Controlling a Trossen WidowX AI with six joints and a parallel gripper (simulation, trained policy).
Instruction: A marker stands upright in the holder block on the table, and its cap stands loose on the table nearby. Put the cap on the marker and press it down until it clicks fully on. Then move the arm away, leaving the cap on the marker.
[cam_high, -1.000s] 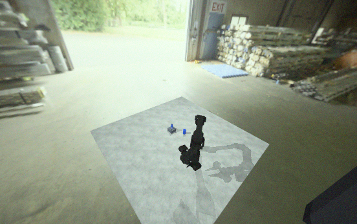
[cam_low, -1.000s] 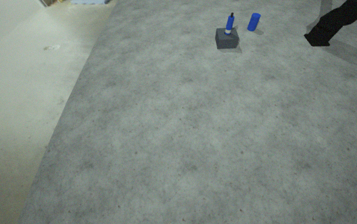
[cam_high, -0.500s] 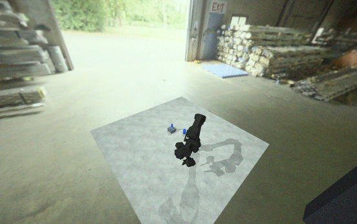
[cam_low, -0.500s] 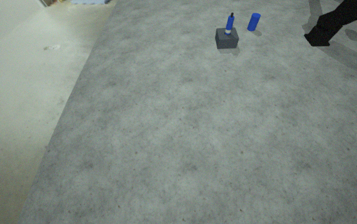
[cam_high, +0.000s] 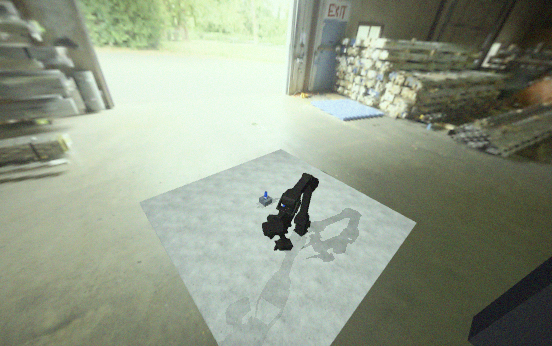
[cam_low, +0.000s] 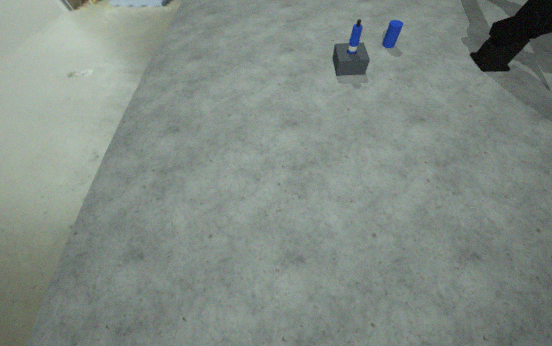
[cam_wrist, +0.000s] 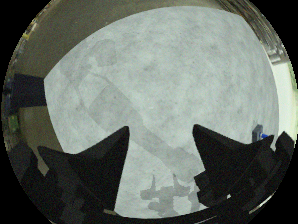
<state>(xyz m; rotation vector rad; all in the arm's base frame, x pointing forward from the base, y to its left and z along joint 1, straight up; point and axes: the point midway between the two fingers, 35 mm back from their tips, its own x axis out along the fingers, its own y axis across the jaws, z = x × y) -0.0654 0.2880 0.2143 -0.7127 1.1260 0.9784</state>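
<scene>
Right now my gripper tip is 280 mm short of the blue cap, 380 mm to the left of it and 160 mm above it. Round my gripper tip: blue marker (390 mm ahead, 300 mm to the right, 110 mm below); dark holder block (390 mm ahead, 300 mm to the right, 160 mm below).
</scene>
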